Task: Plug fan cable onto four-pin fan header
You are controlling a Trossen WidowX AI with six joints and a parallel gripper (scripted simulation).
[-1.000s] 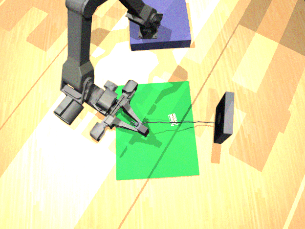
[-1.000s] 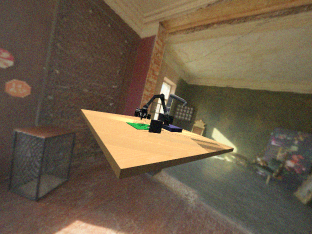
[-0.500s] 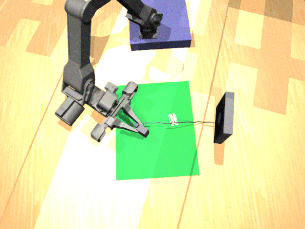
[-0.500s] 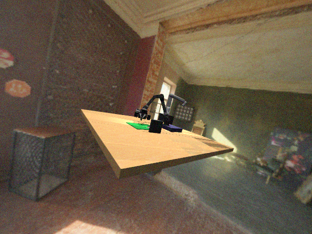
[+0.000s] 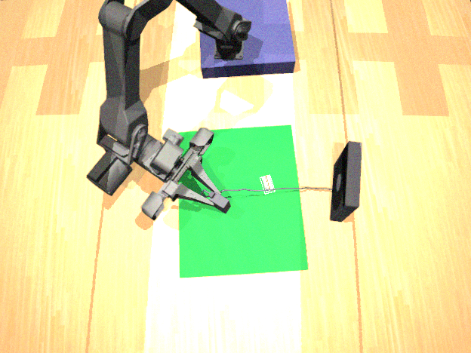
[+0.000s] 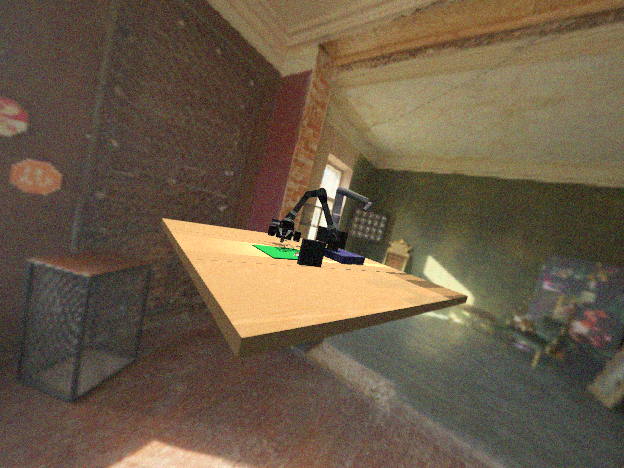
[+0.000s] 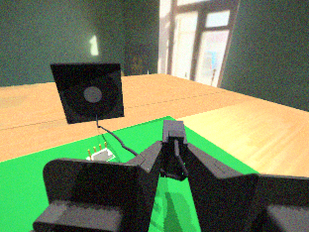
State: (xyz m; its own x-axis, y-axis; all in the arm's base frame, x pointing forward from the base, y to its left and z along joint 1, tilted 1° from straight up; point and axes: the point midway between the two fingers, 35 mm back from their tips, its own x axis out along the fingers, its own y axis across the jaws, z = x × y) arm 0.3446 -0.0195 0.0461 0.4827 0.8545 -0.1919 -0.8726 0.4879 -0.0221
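Now: gripper tip 9 cm above the green board, 3 cm to the right of it and 3 cm past it. Round my gripper tip: black fan: 22 cm to the left, 5 cm behind, 2 cm below; then white four-pin header: 9 cm to the left, 8 cm below, 6 cm behind; then dark plug: 1 cm below.
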